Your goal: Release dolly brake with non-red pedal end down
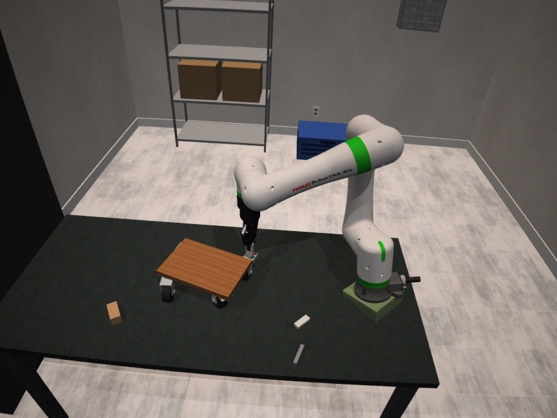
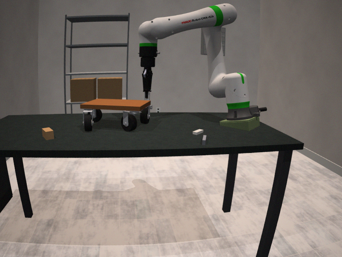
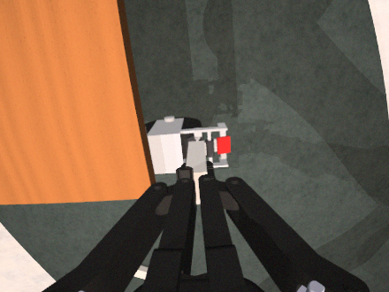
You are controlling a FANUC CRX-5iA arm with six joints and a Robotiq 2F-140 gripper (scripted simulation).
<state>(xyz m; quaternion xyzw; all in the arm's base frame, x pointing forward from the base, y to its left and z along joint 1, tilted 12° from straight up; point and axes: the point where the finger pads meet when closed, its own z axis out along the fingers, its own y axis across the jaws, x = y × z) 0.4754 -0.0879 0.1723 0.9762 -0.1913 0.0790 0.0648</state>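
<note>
Right now the caster brake pedal is 10 mm to the right of my hand and 50 mm below it. Also, from my hand: grey bar: 190 mm behind, 390 mm to the left, 120 mm below; then tan block: 480 mm ahead, 250 mm to the left, 110 mm below; then white block: 210 mm behind, 250 mm to the left, 120 mm below.
</note>
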